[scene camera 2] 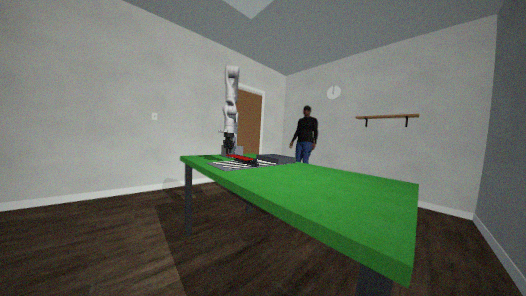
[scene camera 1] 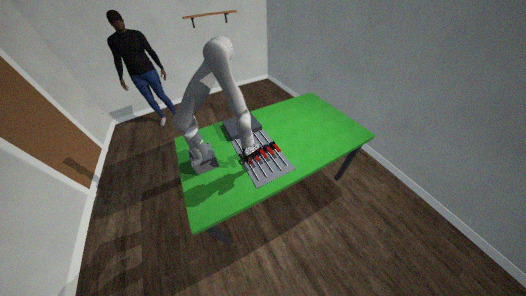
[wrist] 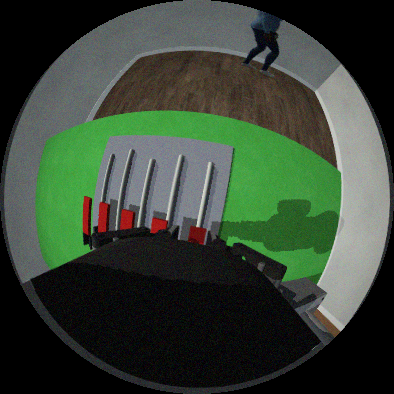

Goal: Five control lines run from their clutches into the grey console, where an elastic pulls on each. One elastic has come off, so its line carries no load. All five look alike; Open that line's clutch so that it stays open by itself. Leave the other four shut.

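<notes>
Five red-levered clutches stand in a row on a grey plate, each on a pale line. In the wrist view the levers, from the right, are the first red lever, the second, the third, the fourth and the fifth. None is plainly raised; the clutch bodies are mostly hidden. The grey console is at the plate's back end. The elastics cannot be made out. My gripper is partly open, its fingertips about the first lever; contact cannot be told.
The arm's grey base stands on the green table, beside the plate. The neighbouring levers are close to the gripper. A person stands beyond the table.
</notes>
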